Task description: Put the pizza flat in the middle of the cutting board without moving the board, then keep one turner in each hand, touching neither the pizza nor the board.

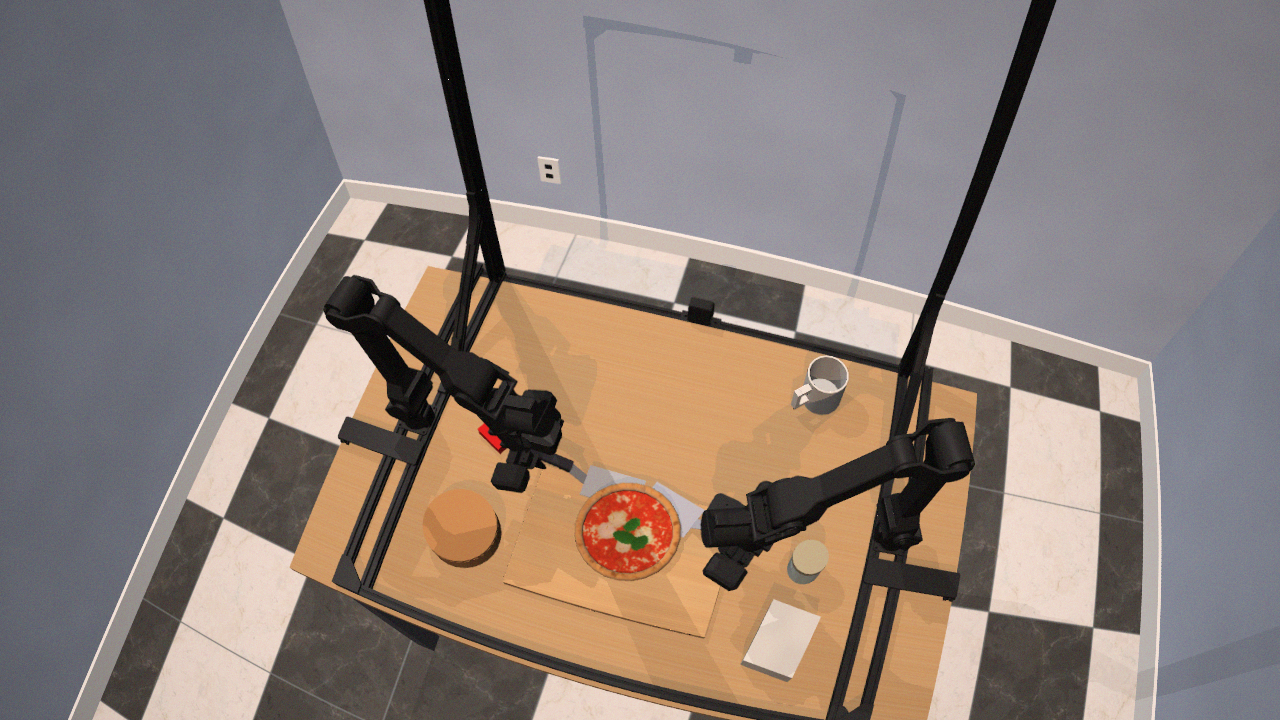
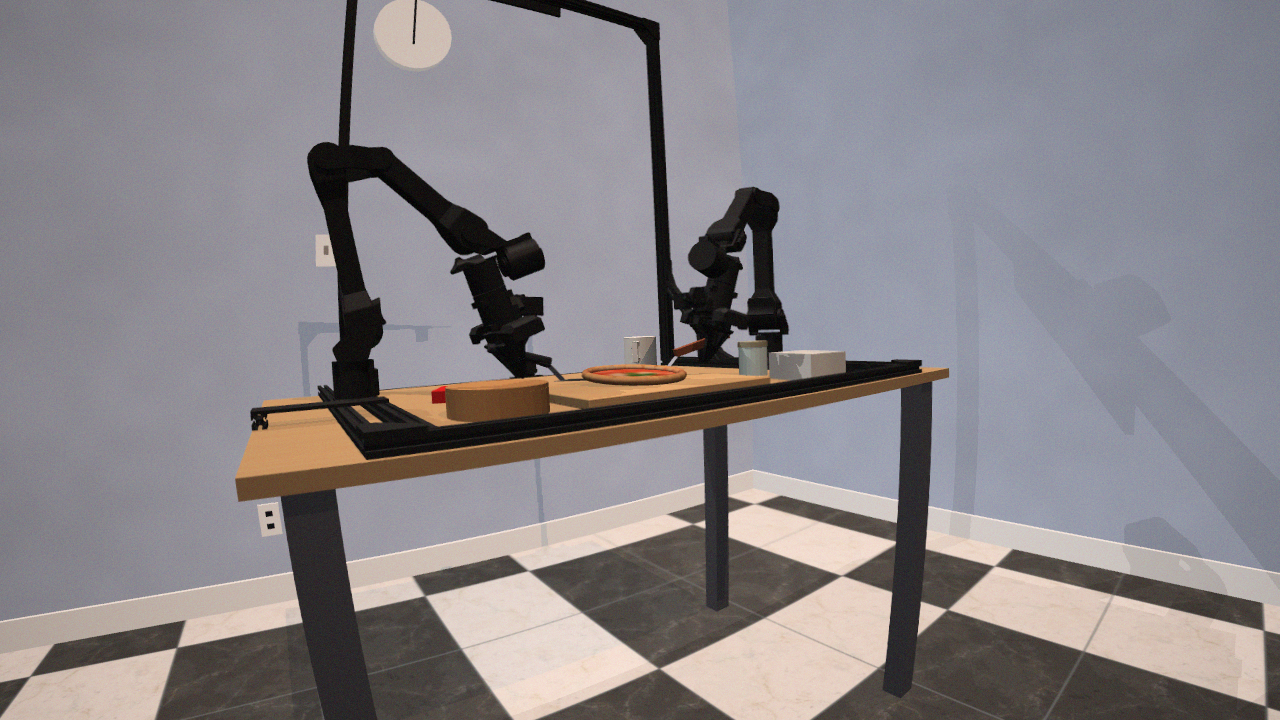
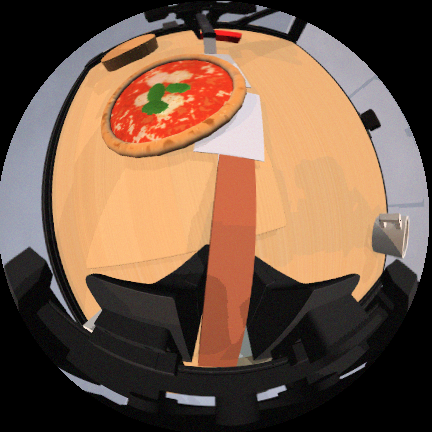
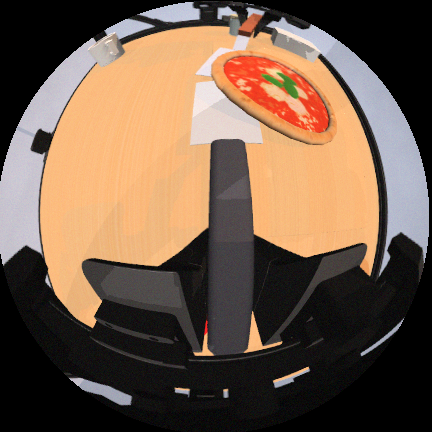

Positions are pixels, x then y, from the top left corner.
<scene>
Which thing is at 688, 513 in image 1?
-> A brown-handled turner.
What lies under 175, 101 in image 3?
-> A pizza.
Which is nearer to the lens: the lidded jar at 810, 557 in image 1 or the mug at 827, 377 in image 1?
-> The lidded jar.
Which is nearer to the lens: the cutting board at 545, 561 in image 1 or the mug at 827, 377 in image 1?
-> The cutting board.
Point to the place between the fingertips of my left gripper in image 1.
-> At 731, 544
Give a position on a black-handled turner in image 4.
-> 216, 120
</scene>
